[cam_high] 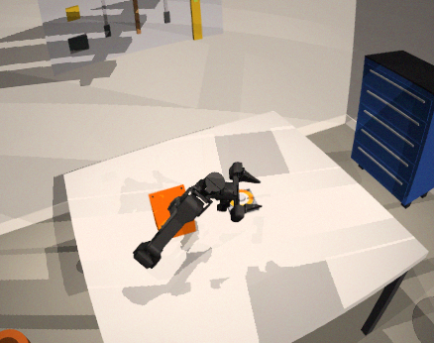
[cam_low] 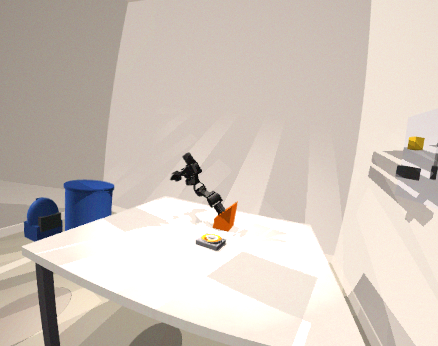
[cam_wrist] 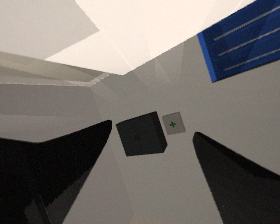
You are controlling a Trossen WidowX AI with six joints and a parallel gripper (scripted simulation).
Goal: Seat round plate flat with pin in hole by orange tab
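Right now my gripper tip is 20 mm short of the steel base, 290 mm to the right of it and 280 mm above it.
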